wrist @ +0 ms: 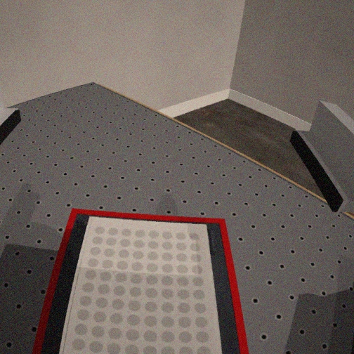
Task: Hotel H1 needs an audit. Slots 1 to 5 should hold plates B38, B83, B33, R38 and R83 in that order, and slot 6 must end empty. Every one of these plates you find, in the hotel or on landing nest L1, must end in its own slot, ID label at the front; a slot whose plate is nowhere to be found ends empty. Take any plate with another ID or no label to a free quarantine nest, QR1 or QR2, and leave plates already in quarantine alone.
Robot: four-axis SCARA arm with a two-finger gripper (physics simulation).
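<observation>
A white plate with rows of round grey wells sits in a red-rimmed nest at the lower middle of the wrist view. It lies flat between the nest's dark inner sides. Its near end and any ID label are cut off by the lower edge of the view. My gripper is open and empty, above the nest, with one black-padded finger at the left edge and the other at the right. The hotel and landing nest L1 do not show.
A grey perforated deck surrounds the nest. Its edge runs diagonally from the upper left to the right, with dark floor and pale walls beyond. Shadows fall on the deck at the lower left and lower right.
</observation>
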